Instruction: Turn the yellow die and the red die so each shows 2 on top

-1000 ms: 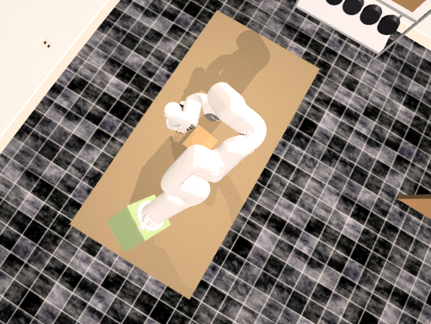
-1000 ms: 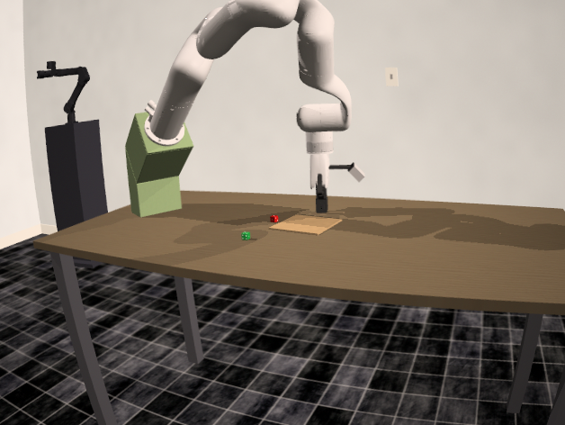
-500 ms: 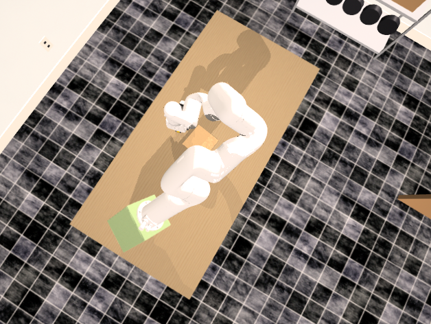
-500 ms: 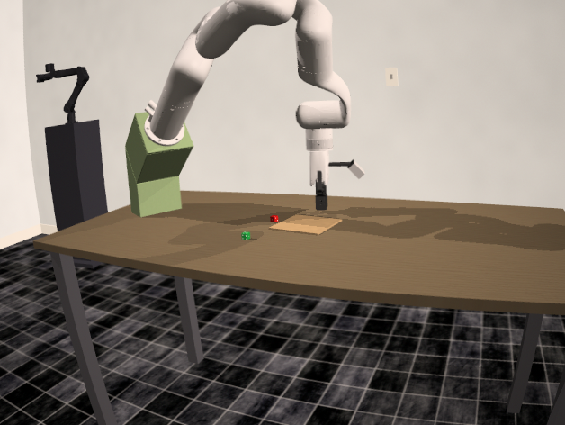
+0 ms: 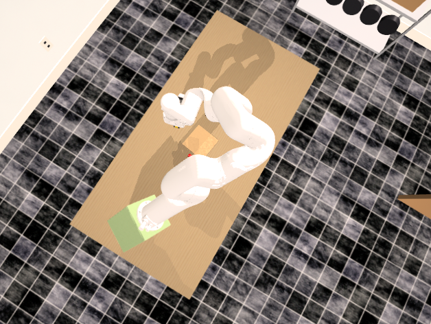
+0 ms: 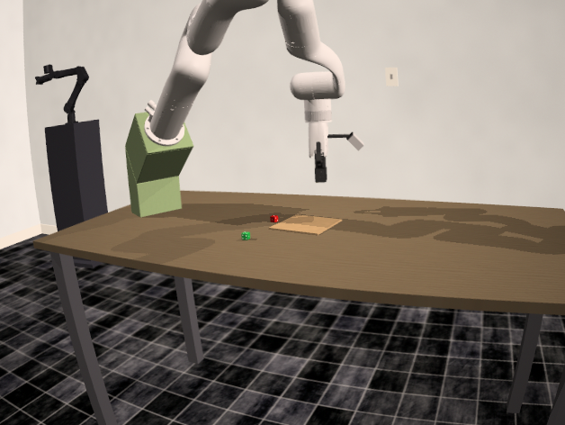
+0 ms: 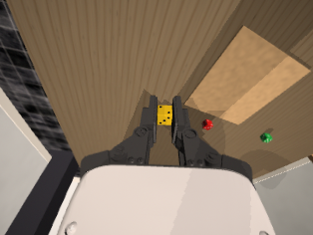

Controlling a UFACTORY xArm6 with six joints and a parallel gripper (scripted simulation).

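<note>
The red die lies 11 cm to the right of my hand, 11 cm behind it and 10 cm below it. From my hand the other things lie so: green die (27 cm to the right, 14 cm behind, 10 cm below); tan mat (13 cm to the right, 11 cm below, 2 cm behind); yellow die (1 cm below, 1 cm behind).
</note>
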